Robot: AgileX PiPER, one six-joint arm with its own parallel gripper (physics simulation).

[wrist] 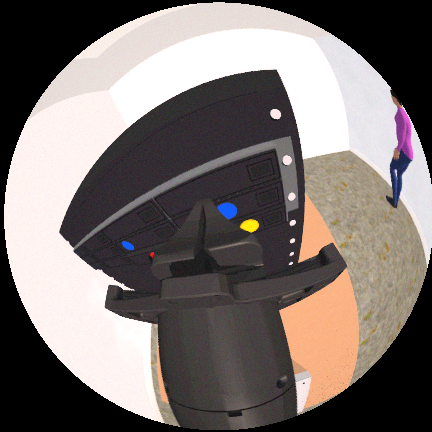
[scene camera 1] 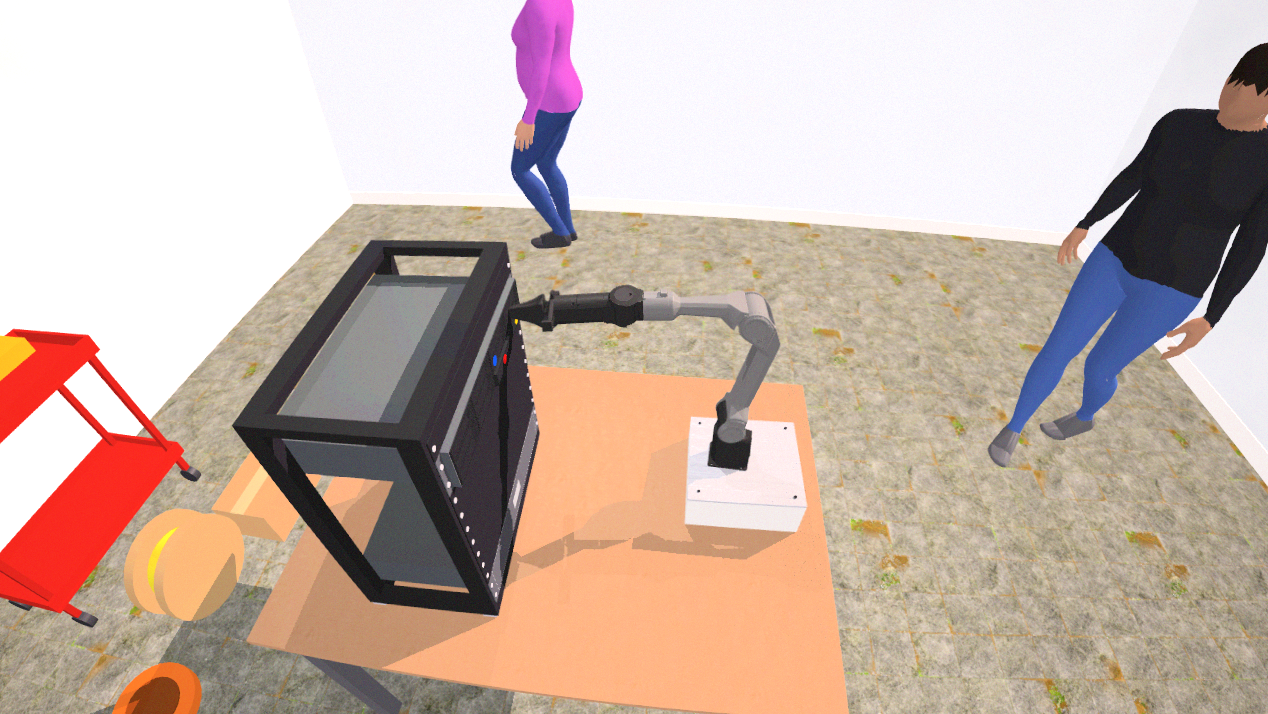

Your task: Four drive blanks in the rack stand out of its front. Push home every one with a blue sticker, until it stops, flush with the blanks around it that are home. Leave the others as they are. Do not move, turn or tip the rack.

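Note:
The black rack (scene camera 1: 337, 431) (wrist: 200, 120) stands upright on the table. My gripper (scene camera 1: 514, 312) (wrist: 205, 207) is shut and empty, its fingertips at the rack's upper front, against or very close to the blank with a blue sticker (wrist: 227, 210), just left of that sticker in the wrist view. This sticker is hidden in the scene view. A yellow sticker (scene camera 1: 516, 321) (wrist: 249, 225) is just below it. Further left in the wrist view are another blue sticker (scene camera 1: 495, 360) (wrist: 128, 245) and a red sticker (scene camera 1: 504, 359) (wrist: 152, 255), partly hidden. How far each blank stands out is hard to tell.
The arm's white base box (scene camera 1: 745, 461) stands on the wooden table (scene camera 1: 656, 603). A red cart (scene camera 1: 44, 514) stands at the left. A person in magenta (scene camera 1: 554, 62) (wrist: 403, 130) stands behind the table, and a person in black (scene camera 1: 1171, 195) stands at the right.

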